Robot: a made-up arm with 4 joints. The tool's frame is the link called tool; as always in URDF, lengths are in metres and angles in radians. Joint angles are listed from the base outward.
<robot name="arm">
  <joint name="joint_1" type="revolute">
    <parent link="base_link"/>
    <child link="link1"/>
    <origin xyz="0 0 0.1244" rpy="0 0 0"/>
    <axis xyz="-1 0 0"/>
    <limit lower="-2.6" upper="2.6"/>
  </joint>
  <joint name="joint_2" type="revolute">
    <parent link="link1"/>
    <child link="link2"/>
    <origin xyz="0.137 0.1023 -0.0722" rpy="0 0 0"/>
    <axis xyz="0 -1 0"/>
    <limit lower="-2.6" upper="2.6"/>
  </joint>
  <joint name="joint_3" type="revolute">
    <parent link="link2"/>
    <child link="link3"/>
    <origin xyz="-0.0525 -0.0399 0.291" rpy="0 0 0"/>
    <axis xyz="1 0 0"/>
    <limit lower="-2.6" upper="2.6"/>
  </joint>
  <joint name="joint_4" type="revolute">
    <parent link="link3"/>
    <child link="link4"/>
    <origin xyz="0.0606 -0.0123 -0.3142" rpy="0 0 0"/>
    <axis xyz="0 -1 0"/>
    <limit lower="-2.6" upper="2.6"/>
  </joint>
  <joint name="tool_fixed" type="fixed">
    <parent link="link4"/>
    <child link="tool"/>
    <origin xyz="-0.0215 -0.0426 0.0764" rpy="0 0 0"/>
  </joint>
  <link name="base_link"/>
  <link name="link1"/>
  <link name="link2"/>
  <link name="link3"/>
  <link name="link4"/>
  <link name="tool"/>
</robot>
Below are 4 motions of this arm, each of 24 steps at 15 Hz.
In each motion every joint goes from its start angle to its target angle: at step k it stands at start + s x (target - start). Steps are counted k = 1, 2, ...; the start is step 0. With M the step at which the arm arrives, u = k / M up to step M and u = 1 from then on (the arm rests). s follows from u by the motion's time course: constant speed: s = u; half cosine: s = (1 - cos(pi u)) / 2; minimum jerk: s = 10 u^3 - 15 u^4 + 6 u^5.
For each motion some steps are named. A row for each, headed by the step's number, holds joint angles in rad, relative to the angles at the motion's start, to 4 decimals.
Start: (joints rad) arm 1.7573 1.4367 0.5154 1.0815
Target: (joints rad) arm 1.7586 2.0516 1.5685 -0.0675
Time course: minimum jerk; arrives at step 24
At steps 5, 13, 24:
5: 0.0001 0.0397 0.0679 -0.0741
13: 0.0008 0.3553 0.6084 -0.6639
24: 0.0013 0.6149 1.0531 -1.1490

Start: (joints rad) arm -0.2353 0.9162 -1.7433 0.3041
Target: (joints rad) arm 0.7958 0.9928 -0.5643 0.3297
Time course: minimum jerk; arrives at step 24
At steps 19, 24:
19: 0.9646 0.0717 1.1029 0.0239
24: 1.0311 0.0766 1.1790 0.0256

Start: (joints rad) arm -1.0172 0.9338 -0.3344 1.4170
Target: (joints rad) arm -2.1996 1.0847 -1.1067 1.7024
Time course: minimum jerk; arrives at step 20
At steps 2, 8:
2: -0.0101 0.0013 -0.0066 0.0024
8: -0.3753 0.0479 -0.2452 0.0906

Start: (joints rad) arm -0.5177 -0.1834 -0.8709 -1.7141
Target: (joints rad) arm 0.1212 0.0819 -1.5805 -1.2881
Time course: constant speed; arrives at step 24
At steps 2, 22, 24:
2: 0.0532 0.0221 -0.0591 0.0355
22: 0.5857 0.2432 -0.6505 0.3905
24: 0.6389 0.2653 -0.7096 0.4260

